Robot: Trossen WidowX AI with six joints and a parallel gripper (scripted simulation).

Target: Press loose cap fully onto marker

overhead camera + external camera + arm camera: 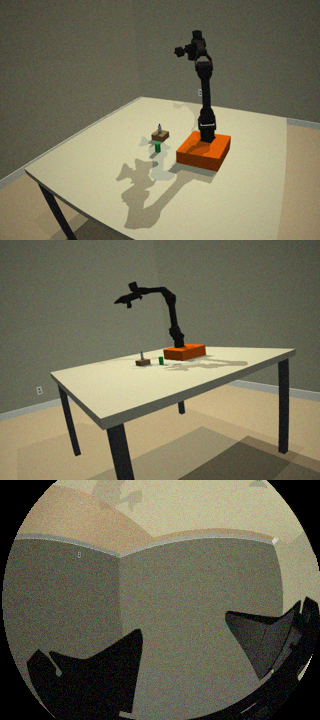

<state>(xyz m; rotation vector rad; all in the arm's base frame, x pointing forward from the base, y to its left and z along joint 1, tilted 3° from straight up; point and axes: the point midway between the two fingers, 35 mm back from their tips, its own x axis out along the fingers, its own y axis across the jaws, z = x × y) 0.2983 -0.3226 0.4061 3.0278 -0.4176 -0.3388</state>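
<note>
Right now the green marker cap is 440 mm to the left of my gripper tip, 440 mm below it and 110 mm behind it.
</note>
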